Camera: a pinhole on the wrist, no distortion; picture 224 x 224 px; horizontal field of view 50.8 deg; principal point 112.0 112.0 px. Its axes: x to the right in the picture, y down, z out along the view. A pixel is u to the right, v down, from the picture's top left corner.
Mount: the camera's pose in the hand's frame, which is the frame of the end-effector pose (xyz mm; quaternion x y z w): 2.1 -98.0 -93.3 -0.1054 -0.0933 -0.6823 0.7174
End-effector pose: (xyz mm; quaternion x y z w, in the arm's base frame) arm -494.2 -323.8 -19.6 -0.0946 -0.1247 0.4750 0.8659
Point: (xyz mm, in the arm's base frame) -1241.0 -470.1 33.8
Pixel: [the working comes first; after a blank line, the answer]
In the camera's frame: -502.0 -485.6 514.0

outside the picture
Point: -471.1 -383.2 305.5
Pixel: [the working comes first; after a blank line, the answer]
In the camera's frame: 151.1 -10.9 365.0

209.6 105.0
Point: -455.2 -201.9 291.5
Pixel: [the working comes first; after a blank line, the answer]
In the camera's frame: 72.6 153.1 381.4

156.9 206.7
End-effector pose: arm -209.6 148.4 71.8 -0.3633 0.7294 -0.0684 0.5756
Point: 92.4 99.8 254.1
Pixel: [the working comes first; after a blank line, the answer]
In the camera's frame: 233.6 -153.2 227.1

outside the picture
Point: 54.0 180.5 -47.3
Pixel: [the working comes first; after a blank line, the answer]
In the camera's frame: 46.0 47.0 380.5

140.5 141.1
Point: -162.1 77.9 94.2
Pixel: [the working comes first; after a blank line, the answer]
In the camera's frame: 17.2 17.7 105.6

150.4 151.6
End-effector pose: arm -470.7 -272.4 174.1 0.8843 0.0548 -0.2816 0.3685
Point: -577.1 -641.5 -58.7
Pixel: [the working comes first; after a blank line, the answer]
In the camera's frame: -30.0 71.3 558.7

99.3 142.1
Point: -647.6 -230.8 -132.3
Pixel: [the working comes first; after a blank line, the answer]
In the camera's frame: 258.5 -5.4 258.8

outside the picture
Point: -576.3 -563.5 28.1
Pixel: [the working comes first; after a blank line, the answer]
In the camera's frame: -59.3 19.0 458.6

81.5 121.8
